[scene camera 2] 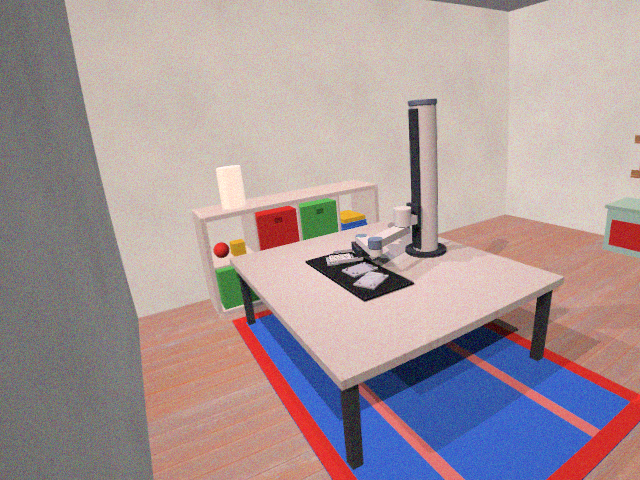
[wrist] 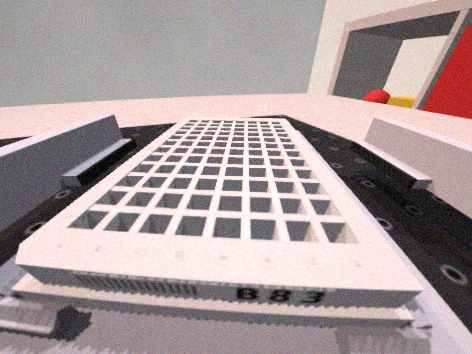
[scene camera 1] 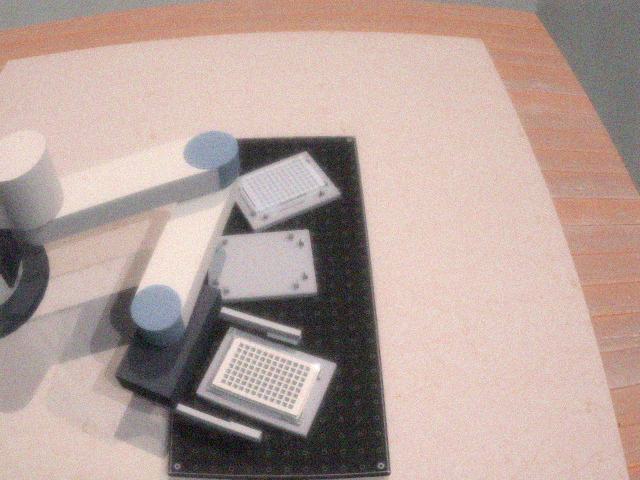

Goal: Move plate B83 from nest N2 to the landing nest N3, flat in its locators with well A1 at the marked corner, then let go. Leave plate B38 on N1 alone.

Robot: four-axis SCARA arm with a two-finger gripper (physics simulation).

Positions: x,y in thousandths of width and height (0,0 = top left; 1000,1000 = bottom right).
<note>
In view: a grey nest (scene camera 1: 430,553) and a grey nest (wrist: 916,900).
</note>
